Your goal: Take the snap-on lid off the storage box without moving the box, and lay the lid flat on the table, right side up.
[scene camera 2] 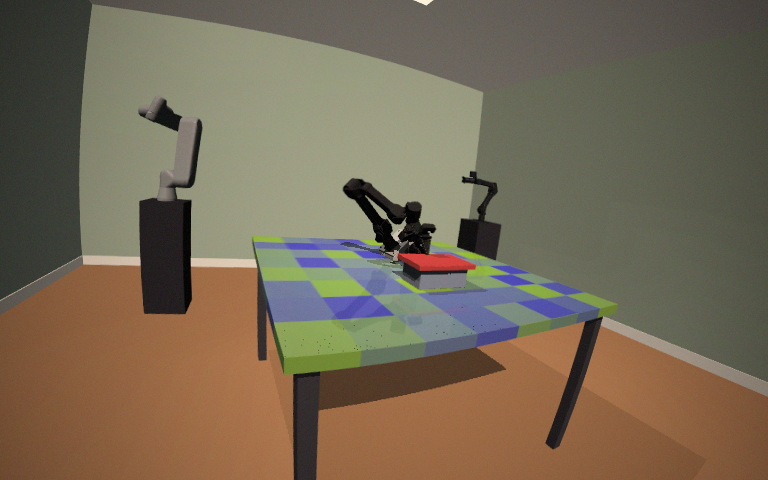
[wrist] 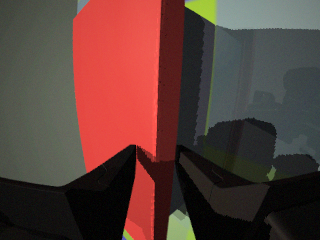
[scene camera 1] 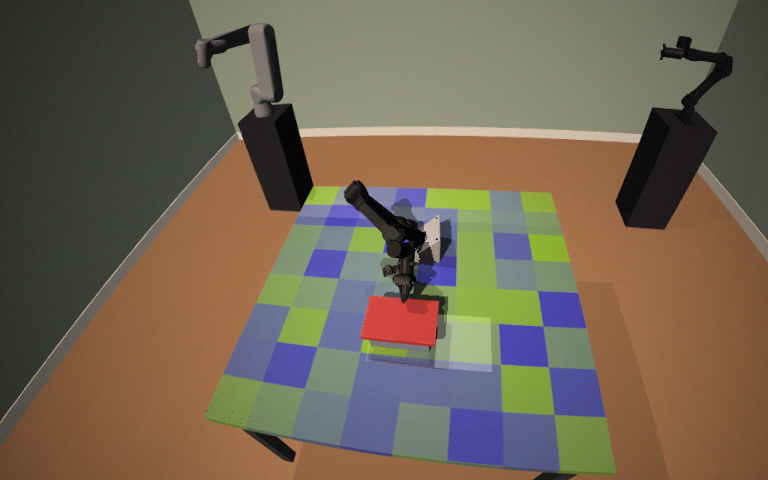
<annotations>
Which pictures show the gripper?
Scene camera 2, the wrist view and scene camera 1: all of them.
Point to a red lid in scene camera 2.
At 433, 262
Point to a red lid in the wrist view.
127, 73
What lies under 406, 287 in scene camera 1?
The gripper.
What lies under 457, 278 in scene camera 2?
A grey storage box.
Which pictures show the red lid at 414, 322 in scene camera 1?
Scene camera 2, the wrist view and scene camera 1: all of them.
</annotations>
